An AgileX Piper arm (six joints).
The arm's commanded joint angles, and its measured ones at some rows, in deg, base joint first. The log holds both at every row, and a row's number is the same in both.
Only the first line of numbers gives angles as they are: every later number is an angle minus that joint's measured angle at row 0.
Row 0, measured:
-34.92 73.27 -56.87 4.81 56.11 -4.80
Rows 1 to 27, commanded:
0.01 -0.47 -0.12 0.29 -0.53 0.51
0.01 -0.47 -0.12 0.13 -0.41 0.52
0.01 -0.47 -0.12 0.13 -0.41 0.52
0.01 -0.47 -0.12 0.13 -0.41 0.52
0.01 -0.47 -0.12 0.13 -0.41 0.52
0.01 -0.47 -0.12 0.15 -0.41 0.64
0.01 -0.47 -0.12 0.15 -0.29 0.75
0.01 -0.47 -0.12 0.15 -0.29 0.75
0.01 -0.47 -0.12 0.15 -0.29 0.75
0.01 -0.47 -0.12 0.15 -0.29 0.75
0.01 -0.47 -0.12 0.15 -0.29 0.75
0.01 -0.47 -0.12 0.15 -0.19 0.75
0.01 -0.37 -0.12 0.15 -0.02 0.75
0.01 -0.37 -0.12 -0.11 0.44 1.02
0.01 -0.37 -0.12 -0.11 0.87 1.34
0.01 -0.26 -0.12 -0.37 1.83 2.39
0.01 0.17 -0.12 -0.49 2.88 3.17
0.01 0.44 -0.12 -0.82 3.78 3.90
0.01 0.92 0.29 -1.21 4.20 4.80
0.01 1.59 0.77 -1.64 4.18 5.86
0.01 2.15 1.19 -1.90 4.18 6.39
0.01 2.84 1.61 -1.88 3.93 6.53
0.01 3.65 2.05 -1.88 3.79 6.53
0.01 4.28 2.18 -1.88 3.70 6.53
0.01 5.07 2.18 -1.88 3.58 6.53
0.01 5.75 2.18 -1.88 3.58 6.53
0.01 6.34 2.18 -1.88 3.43 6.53
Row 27, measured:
0.00 4.32 1.84 -1.49 3.63 6.18
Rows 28 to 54, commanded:
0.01 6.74 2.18 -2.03 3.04 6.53
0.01 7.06 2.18 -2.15 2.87 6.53
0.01 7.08 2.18 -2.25 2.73 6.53
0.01 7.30 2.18 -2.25 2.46 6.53
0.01 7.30 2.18 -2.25 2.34 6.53
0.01 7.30 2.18 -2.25 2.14 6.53
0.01 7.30 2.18 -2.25 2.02 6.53
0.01 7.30 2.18 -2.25 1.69 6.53
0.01 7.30 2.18 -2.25 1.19 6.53
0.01 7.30 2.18 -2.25 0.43 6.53
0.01 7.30 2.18 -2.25 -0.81 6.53
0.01 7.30 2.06 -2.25 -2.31 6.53
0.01 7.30 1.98 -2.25 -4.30 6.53
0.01 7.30 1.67 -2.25 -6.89 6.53
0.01 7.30 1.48 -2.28 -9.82 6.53
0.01 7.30 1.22 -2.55 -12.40 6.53
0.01 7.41 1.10 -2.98 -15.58 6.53
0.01 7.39 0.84 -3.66 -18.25 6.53
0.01 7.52 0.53 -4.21 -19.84 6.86
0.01 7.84 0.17 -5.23 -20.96 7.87
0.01 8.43 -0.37 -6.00 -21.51 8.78
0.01 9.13 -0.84 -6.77 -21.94 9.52
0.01 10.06 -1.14 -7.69 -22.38 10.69
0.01 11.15 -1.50 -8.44 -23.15 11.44
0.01 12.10 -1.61 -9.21 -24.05 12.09
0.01 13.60 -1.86 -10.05 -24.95 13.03
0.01 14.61 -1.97 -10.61 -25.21 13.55
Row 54, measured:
0.00 10.80 -1.11 -7.60 -22.47 10.92
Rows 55 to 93, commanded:
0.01 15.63 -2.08 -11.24 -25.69 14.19
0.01 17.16 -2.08 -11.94 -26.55 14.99
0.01 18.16 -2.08 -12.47 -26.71 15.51
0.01 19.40 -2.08 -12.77 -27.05 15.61
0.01 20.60 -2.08 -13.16 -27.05 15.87
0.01 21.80 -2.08 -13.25 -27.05 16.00
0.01 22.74 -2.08 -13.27 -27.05 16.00
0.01 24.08 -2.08 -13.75 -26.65 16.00
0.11 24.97 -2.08 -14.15 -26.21 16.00
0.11 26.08 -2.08 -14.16 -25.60 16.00
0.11 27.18 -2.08 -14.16 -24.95 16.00
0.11 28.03 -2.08 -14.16 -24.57 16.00
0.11 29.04 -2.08 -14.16 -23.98 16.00
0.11 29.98 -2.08 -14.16 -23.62 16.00
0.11 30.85 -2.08 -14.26 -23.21 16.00
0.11 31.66 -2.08 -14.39 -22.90 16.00
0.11 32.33 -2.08 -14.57 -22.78 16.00
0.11 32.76 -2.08 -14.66 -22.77 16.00
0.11 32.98 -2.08 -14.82 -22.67 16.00
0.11 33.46 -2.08 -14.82 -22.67 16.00
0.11 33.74 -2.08 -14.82 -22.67 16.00
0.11 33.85 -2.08 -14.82 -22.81 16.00
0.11 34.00 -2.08 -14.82 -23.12 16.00
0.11 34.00 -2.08 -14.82 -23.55 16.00
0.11 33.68 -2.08 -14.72 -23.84 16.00
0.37 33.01 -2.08 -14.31 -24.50 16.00
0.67 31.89 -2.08 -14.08 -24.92 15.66
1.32 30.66 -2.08 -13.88 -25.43 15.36
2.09 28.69 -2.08 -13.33 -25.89 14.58
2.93 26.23 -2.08 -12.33 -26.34 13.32
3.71 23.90 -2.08 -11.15 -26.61 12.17
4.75 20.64 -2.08 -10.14 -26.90 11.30
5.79 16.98 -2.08 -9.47 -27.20 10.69
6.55 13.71 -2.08 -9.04 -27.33 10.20
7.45 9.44 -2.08 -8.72 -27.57 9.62
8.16 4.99 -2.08 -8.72 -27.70 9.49
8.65 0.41 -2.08 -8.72 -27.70 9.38
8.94 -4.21 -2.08 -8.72 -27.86 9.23
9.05 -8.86 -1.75 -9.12 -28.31 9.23
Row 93, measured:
7.96 6.31 -2.08 -9.03 -27.69 10.35
